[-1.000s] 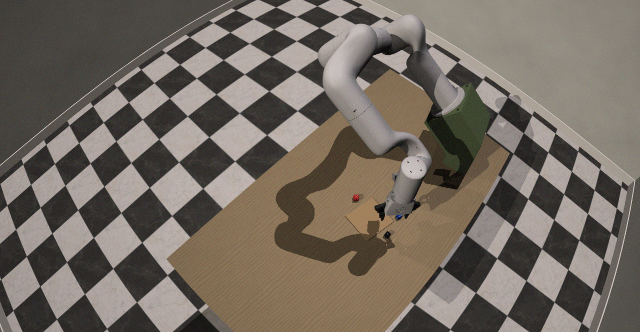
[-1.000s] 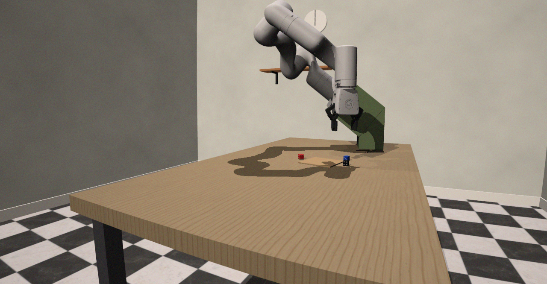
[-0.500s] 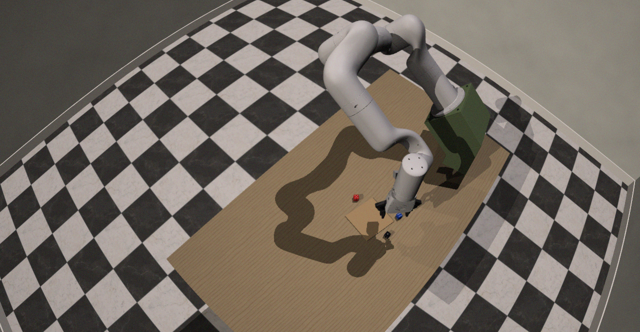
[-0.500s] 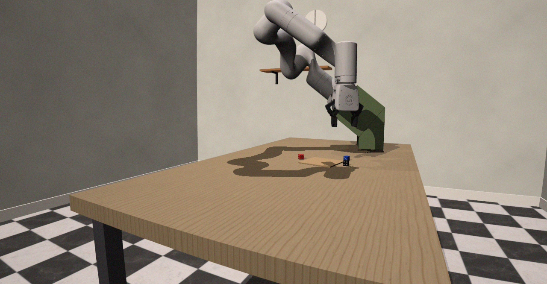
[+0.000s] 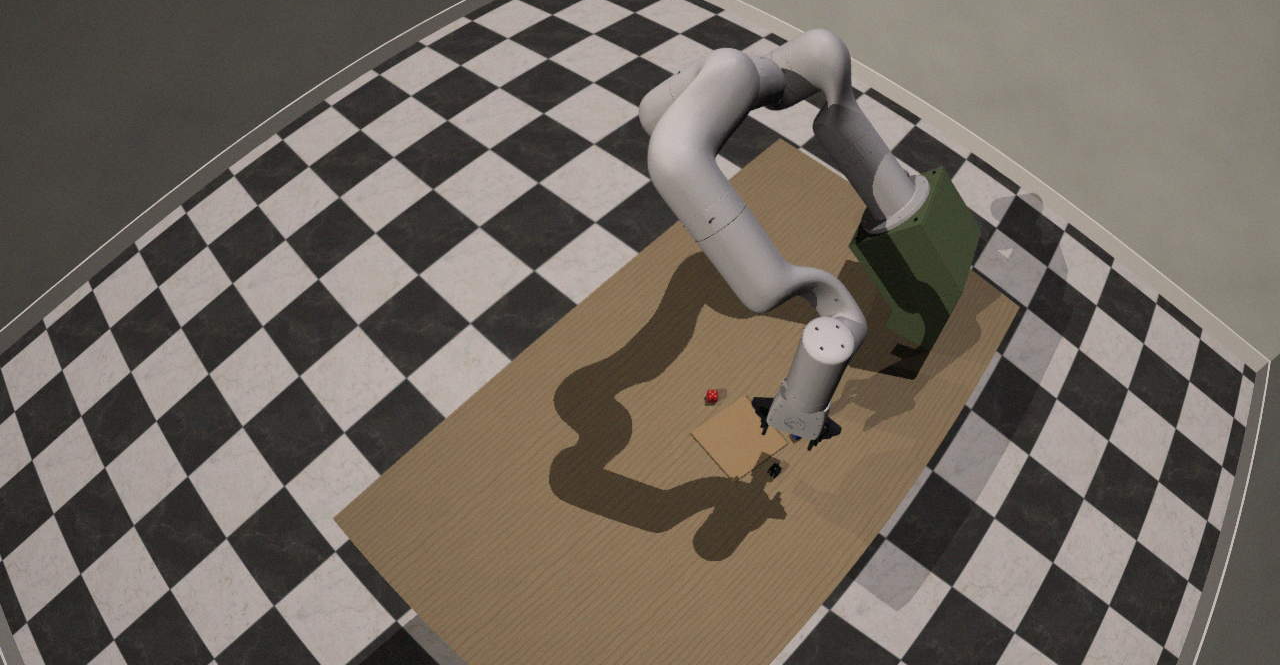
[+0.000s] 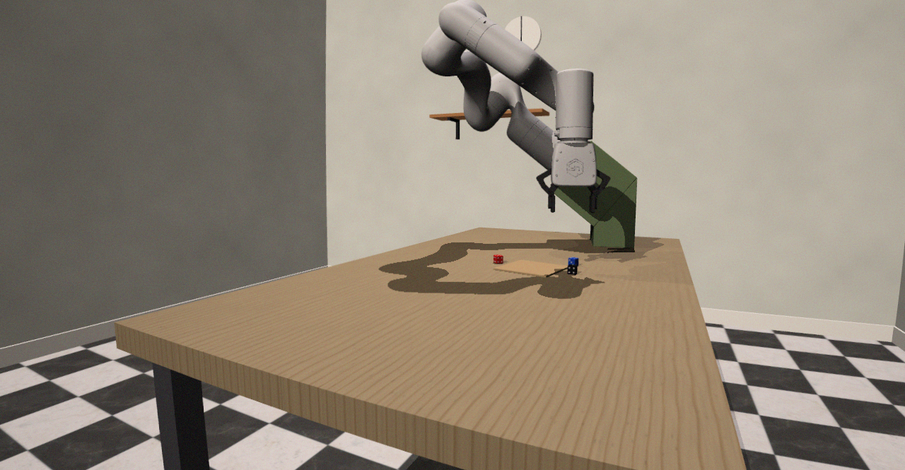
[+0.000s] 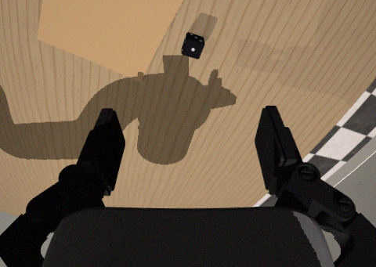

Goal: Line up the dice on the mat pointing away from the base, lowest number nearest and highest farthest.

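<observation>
The black die is 14 cm below my hand, 1 cm to the left of it and 1 cm ahead of it. The rest, counted from my hand: tan mat: 15 cm below, 9 cm to the right, 1 cm behind; then red die: 20 cm to the right, 14 cm below, 4 cm behind; then blue die: 14 cm below, 9 cm behind, 1 cm to the right.
</observation>
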